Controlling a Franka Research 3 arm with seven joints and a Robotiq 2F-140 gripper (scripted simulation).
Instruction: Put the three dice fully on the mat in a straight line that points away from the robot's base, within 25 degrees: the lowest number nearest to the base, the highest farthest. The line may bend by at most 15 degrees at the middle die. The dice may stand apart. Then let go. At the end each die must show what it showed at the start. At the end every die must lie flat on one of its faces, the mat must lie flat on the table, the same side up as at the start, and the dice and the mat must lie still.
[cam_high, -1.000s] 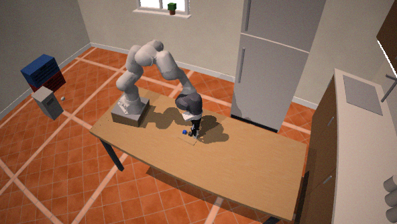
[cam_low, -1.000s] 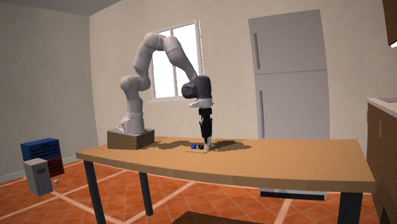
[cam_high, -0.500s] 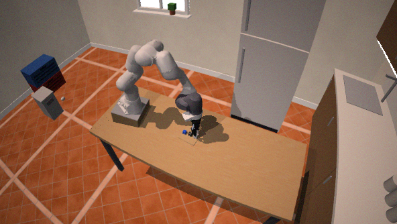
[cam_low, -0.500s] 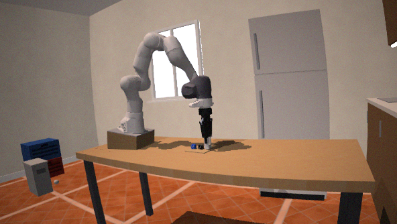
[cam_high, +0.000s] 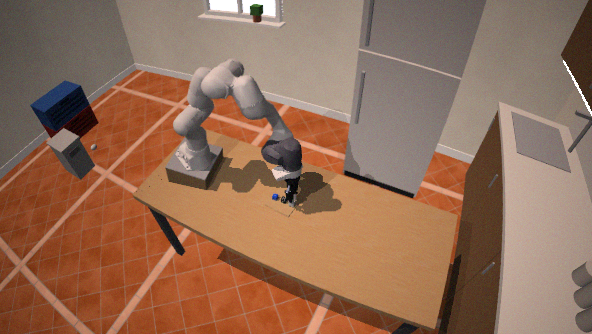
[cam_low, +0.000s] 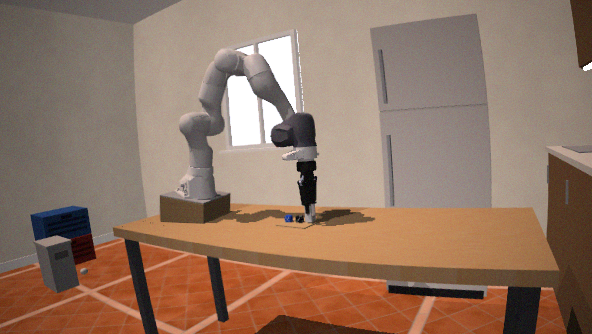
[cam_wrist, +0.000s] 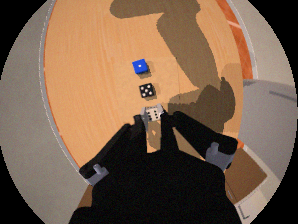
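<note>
The wood-coloured mat is 5 cm behind my hand, 4 cm below it and 1 cm to the right of it. Round my hand: blue die: 9 cm behind, 3 cm below, 2 cm to the right.
</note>
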